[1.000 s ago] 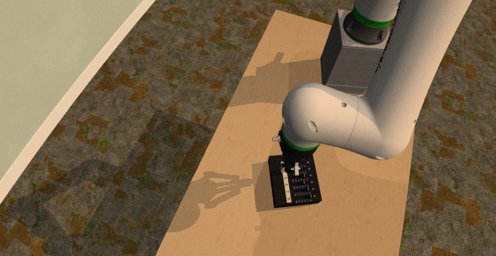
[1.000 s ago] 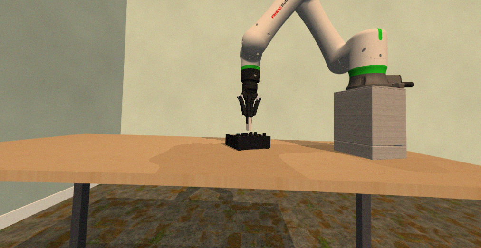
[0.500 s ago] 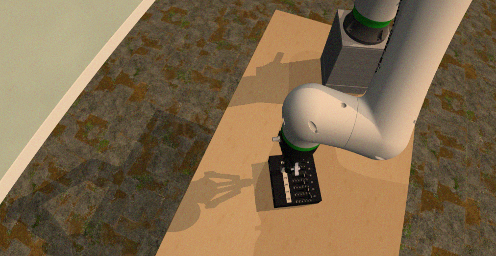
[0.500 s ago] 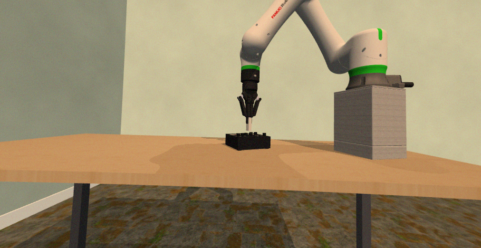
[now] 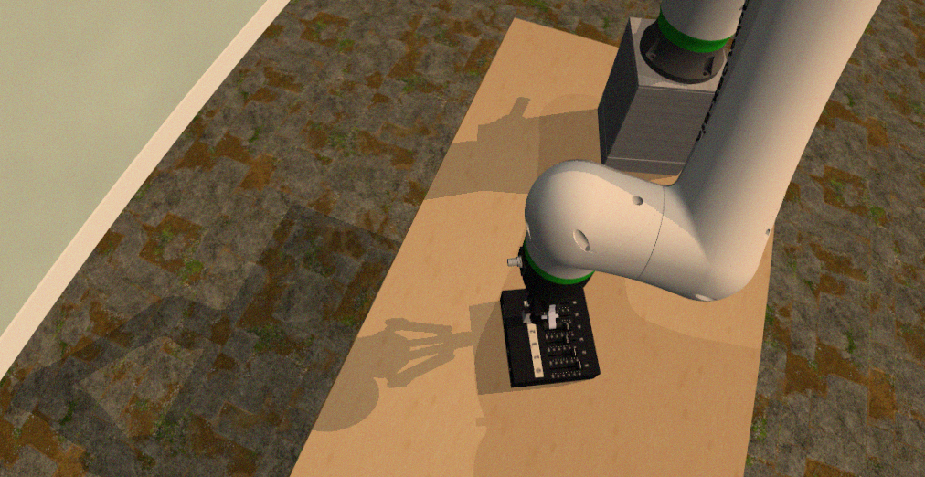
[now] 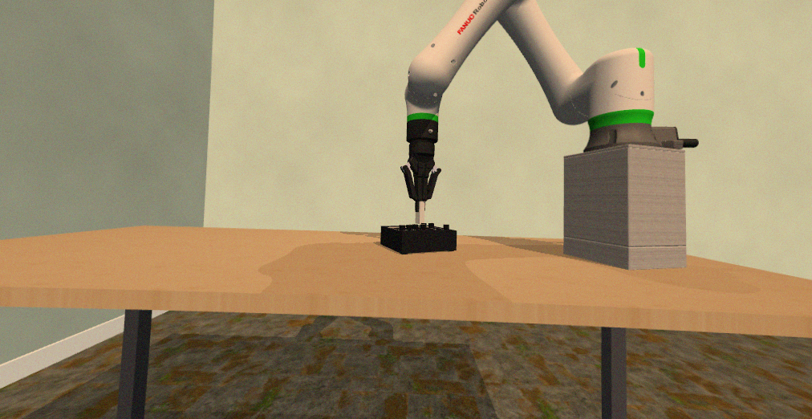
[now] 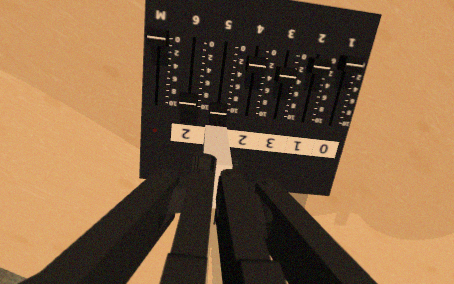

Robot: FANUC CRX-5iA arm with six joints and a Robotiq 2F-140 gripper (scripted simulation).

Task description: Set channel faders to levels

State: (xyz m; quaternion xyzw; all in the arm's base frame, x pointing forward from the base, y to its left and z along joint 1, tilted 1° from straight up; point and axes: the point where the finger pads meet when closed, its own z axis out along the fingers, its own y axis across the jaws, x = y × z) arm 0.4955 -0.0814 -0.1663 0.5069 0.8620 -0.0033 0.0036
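Now: hand 3 cm above the channel 5 cap, 2 cm to the right of it and 1 cm past it. From my hand the other things lie so: channel 3 fader cap (7 cm to the left, 3 cm below, 1 cm ahead); then channel 4 cap (6 cm to the left, 3 cm below, 1 cm behind); then channel 6 cap (3 cm below, 3 cm behind, 1 cm to the left).
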